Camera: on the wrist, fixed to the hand. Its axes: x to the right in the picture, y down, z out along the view.
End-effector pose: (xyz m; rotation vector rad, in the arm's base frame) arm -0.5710 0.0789 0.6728 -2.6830 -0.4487 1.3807
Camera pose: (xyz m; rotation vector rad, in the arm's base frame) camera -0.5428 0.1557 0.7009 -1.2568 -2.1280 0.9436
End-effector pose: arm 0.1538 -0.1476 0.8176 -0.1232 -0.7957 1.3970
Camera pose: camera 0.2379 -0.1322 0.8306 0.4193 -0.8675 -0.2018
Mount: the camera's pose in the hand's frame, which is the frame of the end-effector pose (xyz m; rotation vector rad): 0.0165 -0.0730 -0.0433 -0.2395 -0.2126 -1.5959
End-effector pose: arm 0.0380 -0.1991 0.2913 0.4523 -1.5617 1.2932
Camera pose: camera 0.1084 -0.1816 0.3384 1.3136 -0.9321 -0.1797
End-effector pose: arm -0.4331 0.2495 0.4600 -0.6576 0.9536 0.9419
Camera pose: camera -0.3805 0.1873 0.4309 -1.1768 -0.0657 -0.3286
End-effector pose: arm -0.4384 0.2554 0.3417 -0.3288 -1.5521 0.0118
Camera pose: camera -0.4100 0.1805 0.3742 0.8106 -1.6447 -1.4065
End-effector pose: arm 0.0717 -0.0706 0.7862 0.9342 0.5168 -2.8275
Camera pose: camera 0.0667 0.0129 0.7644 0.0113 -1.0102 1.6271
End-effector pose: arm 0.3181 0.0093 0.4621 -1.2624 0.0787 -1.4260
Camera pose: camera 0.2432 -0.0044 0.5030 1.5287 1.0441 2.3075
